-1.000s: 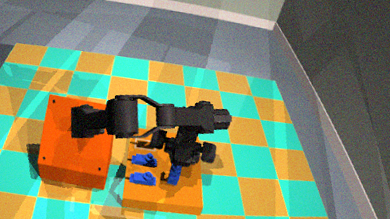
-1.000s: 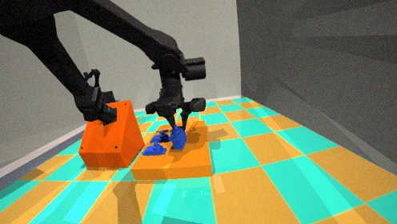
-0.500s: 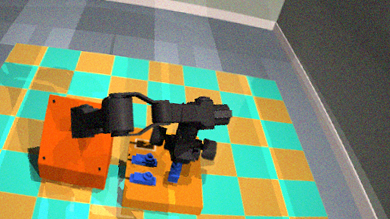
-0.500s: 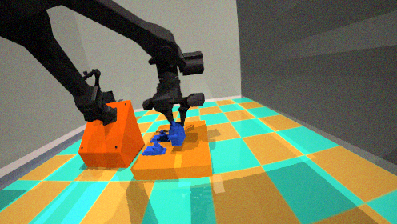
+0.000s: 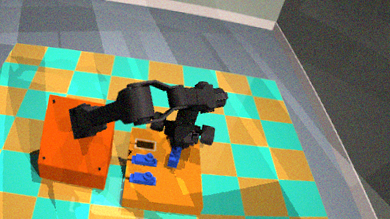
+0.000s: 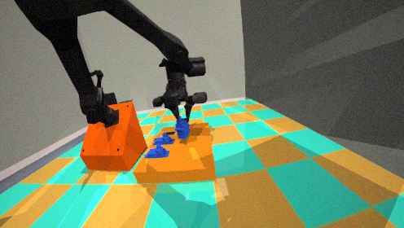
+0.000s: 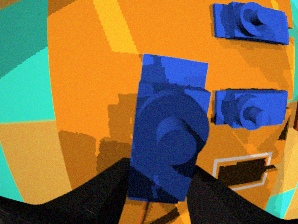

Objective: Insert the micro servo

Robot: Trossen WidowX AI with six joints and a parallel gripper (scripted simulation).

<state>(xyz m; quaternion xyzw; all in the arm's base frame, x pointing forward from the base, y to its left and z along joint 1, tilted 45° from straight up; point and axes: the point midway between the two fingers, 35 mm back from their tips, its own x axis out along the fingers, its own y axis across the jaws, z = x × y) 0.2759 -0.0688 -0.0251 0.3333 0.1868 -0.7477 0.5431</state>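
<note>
Right now the orange deck is 100 mm below my gripper tip, 10 mm to the right of it and 10 mm ahead of it.
</note>
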